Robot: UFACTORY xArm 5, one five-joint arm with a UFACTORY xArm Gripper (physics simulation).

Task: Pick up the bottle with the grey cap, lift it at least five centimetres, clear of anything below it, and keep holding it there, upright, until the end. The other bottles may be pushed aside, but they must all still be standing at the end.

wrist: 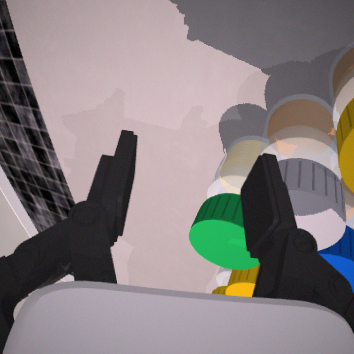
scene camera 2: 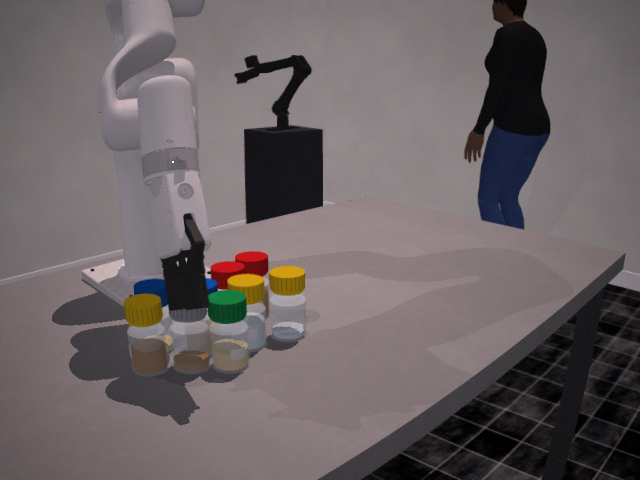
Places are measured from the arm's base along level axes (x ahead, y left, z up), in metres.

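Where they show: gripper, fingertip midpoint: point(wrist: 193, 162) point(scene camera 2: 188, 309); arm's base, link origin: point(scene camera 2: 147, 271).
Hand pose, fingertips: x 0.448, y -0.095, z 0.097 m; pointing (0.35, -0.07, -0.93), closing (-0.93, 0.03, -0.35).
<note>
Things, the pixels of their top centre, and the offset from my fingertips.
- bottle with the grey cap, top centre: point(wrist: 290, 222) point(scene camera 2: 185, 296) 0.059 m back, 0.021 m left, 0.007 m down
- green-capped bottle, top centre: point(wrist: 224, 246) point(scene camera 2: 226, 297) 0.033 m back, 0.071 m left, 0.010 m down
- yellow-capped bottle, top centre: point(scene camera 2: 142, 300) 0.085 m back, 0.036 m right, 0.010 m down
The bottle with the grey cap point(scene camera 2: 190, 338) point(wrist: 314, 190) stands upright in the front row, with brown contents. My gripper point(scene camera 2: 187, 303) point(wrist: 193, 162) is open with nothing held. In the scene view its black fingers hide the top of the grey cap. In the wrist view the grey cap lies outside the fingers, just right of the right finger. The green-capped bottle point(scene camera 2: 227, 308) point(wrist: 217, 240) stands beside it and shows partly between the fingers, its cap overlapped by the right finger. A yellow-capped bottle point(scene camera 2: 143, 311) point(wrist: 348, 145) stands on the grey cap's other side.
Behind stand two blue-capped bottles point(scene camera 2: 149, 291) point(scene camera 2: 210, 286), two red-capped bottles point(scene camera 2: 227, 273) point(scene camera 2: 251, 263) and two more yellow-capped bottles point(scene camera 2: 246, 289) point(scene camera 2: 287, 281), all upright. The table's edge point(scene camera 2: 465, 384) runs along the right in the scene view.
</note>
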